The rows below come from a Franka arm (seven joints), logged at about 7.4 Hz.
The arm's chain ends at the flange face. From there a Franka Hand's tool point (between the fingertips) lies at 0.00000 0.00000 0.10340 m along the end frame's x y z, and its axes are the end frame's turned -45 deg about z.
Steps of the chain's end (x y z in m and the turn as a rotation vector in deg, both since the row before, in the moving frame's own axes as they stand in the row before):
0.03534 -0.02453 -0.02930 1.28 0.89 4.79
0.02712 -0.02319 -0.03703 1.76 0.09 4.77
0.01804 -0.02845 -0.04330 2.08 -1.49 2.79
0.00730 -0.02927 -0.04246 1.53 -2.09 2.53
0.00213 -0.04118 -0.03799 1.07 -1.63 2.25
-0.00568 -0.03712 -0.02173 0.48 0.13 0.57
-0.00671 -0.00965 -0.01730 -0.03 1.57 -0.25
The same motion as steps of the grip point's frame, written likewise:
0.04512 0.00726 -0.02934 0.28 1.53 4.79
0.03802 0.00075 -0.03708 1.18 1.31 4.77
0.03374 -0.01190 -0.04340 2.52 0.42 2.79
0.02525 -0.02017 -0.04257 2.56 -0.40 2.53
0.02998 -0.03107 -0.03805 1.91 -0.40 2.25
0.02301 -0.03071 -0.02173 0.25 0.43 0.57
0.00405 -0.00953 -0.01734 -1.13 1.09 -0.25

